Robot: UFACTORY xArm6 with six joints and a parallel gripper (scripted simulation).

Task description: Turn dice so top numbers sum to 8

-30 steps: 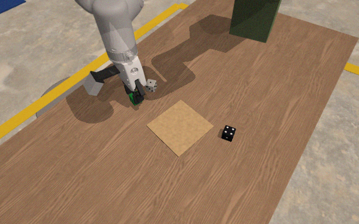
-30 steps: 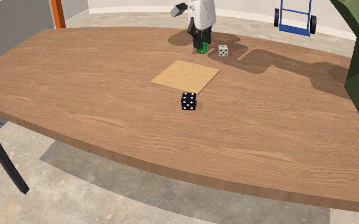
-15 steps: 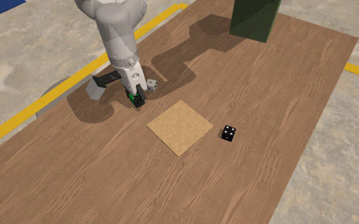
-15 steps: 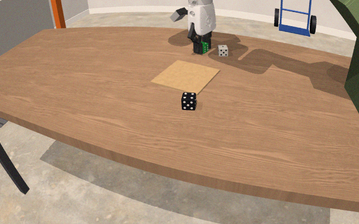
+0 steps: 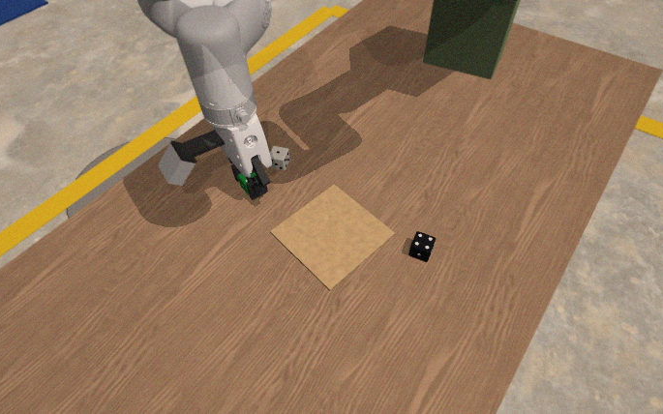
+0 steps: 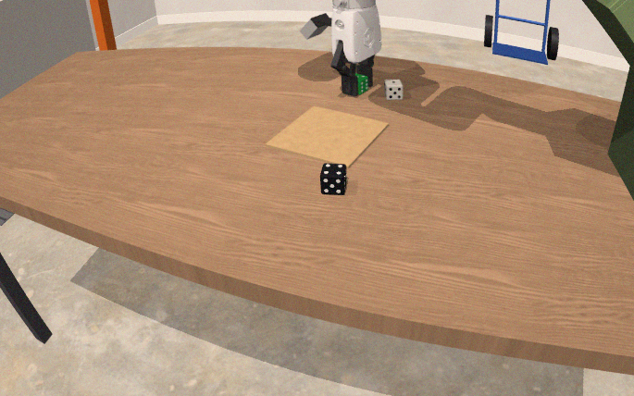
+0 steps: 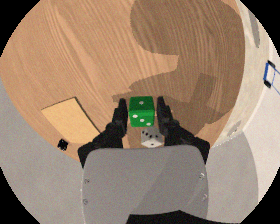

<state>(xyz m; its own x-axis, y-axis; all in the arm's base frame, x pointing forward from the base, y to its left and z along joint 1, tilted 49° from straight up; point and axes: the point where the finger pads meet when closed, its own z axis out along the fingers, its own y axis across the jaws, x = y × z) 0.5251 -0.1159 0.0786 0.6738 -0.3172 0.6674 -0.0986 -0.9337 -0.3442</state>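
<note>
Now: hand 10 mm above the green die. Round my hand: tan mat: 170 mm to the left, 30 mm behind, 20 mm below; white die: 70 mm behind, 10 mm to the right, 10 mm below; black die: 290 mm to the left, 100 mm behind, 10 mm below.
</note>
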